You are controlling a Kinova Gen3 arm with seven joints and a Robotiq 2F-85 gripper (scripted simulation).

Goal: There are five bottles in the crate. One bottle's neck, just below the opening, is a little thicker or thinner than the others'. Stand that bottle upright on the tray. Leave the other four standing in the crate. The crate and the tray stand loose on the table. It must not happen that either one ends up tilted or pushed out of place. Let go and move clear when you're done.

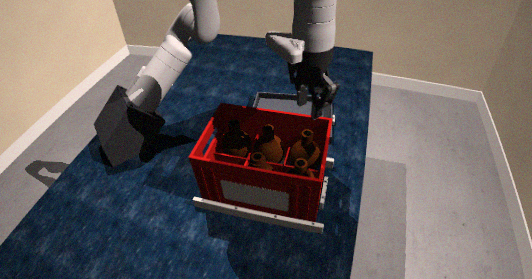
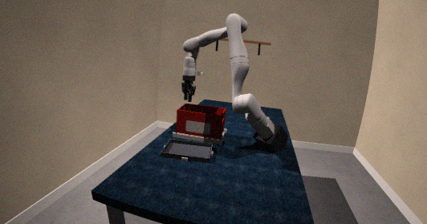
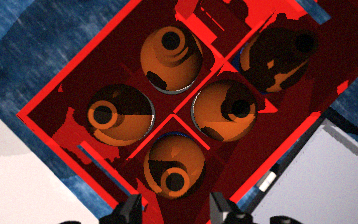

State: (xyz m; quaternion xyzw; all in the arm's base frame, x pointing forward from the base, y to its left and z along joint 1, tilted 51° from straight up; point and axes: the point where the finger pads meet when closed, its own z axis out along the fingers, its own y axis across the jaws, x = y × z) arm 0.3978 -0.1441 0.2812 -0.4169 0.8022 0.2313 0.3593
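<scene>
My hand is 70 mm past the crate, 70 mm to the left of it and 160 mm above it. The rest, counted from my hand: grey tray 150 mm behind, 190 mm to the left, 230 mm below.
</scene>
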